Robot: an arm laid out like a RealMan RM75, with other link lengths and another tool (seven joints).
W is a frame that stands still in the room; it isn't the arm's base.
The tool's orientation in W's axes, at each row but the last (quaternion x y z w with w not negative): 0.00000 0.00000 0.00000 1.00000; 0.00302 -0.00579 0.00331 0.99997; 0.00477 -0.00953 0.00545 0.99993; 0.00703 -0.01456 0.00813 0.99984; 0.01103 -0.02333 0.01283 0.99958; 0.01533 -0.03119 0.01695 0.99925; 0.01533 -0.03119 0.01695 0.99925; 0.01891 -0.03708 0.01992 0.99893; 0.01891 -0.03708 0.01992 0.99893; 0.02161 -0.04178 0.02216 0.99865; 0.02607 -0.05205 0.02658 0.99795; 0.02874 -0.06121 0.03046 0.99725; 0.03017 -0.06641 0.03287 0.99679
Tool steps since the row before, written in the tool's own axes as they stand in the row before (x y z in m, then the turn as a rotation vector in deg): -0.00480 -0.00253 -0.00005 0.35 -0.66 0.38; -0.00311 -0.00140 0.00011 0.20 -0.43 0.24; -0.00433 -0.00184 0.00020 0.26 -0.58 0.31; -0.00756 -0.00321 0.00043 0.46 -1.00 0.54; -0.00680 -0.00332 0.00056 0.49 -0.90 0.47; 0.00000 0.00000 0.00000 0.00 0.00 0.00; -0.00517 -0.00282 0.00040 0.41 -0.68 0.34; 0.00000 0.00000 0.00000 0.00 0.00 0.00; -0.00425 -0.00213 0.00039 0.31 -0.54 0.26; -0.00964 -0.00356 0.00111 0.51 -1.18 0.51; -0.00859 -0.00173 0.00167 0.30 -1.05 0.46; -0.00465 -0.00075 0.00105 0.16 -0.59 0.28; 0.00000 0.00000 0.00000 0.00 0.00 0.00
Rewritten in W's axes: -0.00480 -0.00253 -0.00005 0.35 -0.66 0.38; -0.00310 -0.00142 0.00007 0.20 -0.43 0.24; -0.00431 -0.00189 0.00010 0.26 -0.58 0.31; -0.00752 -0.00334 0.00016 0.46 -1.00 0.54; -0.00673 -0.00350 0.00017 0.49 -0.90 0.47; 0.00000 0.00000 0.00000 0.00 0.00 0.00; -0.00508 -0.00300 -0.00001 0.41 -0.68 0.34; 0.00000 0.00000 0.00000 0.00 0.00 0.00; -0.00418 -0.00231 -0.00001 0.31 -0.54 0.26; -0.00952 -0.00401 0.00014 0.52 -1.18 0.50; -0.00861 -0.00225 0.00067 0.31 -1.06 0.44; -0.00468 -0.00108 0.00042 0.16 -0.60 0.27; 0.00000 0.00000 0.00000 0.00 0.00 0.00
